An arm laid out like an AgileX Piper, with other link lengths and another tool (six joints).
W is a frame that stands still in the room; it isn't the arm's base.
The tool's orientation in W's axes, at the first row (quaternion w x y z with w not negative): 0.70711, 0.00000, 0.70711, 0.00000
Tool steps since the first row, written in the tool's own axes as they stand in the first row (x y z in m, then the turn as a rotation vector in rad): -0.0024, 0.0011, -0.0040, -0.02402, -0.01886, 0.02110; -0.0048, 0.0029, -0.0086, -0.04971, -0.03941, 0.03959; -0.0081, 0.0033, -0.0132, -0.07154, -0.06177, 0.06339; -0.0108, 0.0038, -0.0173, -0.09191, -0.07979, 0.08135; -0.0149, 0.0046, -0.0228, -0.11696, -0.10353, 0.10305; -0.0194, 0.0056, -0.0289, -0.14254, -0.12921, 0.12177; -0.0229, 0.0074, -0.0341, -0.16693, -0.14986, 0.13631; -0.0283, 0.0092, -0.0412, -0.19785, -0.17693, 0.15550
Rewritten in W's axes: -0.0040, 0.0011, 0.0024, 0.02110, -0.01886, 0.02402; -0.0086, 0.0029, 0.0048, 0.03959, -0.03941, 0.04971; -0.0132, 0.0033, 0.0081, 0.06339, -0.06177, 0.07154; -0.0173, 0.0038, 0.0108, 0.08135, -0.07979, 0.09191; -0.0228, 0.0046, 0.0149, 0.10305, -0.10353, 0.11696; -0.0289, 0.0056, 0.0194, 0.12177, -0.12921, 0.14254; -0.0341, 0.0074, 0.0229, 0.13631, -0.14986, 0.16693; -0.0412, 0.0092, 0.0283, 0.15550, -0.17693, 0.19785
